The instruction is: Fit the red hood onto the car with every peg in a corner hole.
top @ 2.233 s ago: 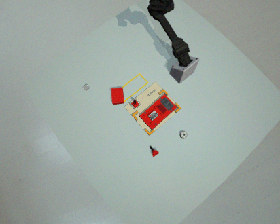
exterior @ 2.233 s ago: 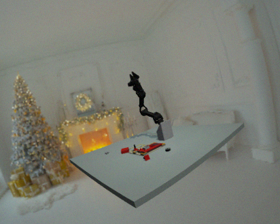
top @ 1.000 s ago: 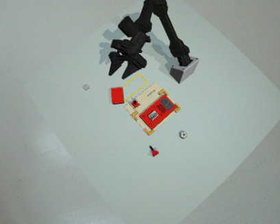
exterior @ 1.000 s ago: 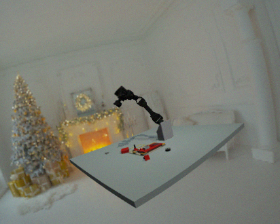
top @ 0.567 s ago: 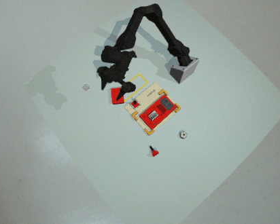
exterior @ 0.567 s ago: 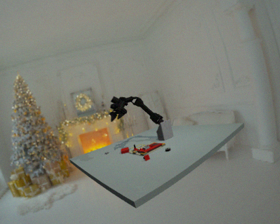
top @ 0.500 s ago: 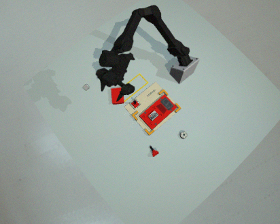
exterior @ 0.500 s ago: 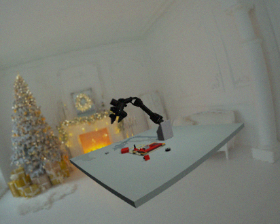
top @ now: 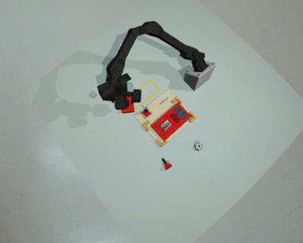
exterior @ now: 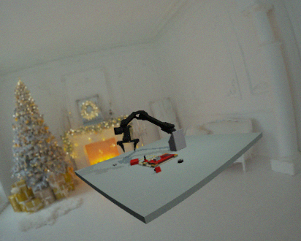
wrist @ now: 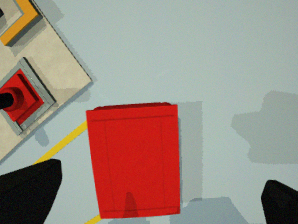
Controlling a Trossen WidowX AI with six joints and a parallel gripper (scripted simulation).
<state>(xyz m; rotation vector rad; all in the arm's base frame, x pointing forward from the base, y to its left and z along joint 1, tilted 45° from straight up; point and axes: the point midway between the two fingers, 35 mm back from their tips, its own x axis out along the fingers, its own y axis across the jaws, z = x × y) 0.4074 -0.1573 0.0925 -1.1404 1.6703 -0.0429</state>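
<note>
My gripper tip is 100 mm above the red hood, 30 mm past it and 10 mm to the left of it.
</note>
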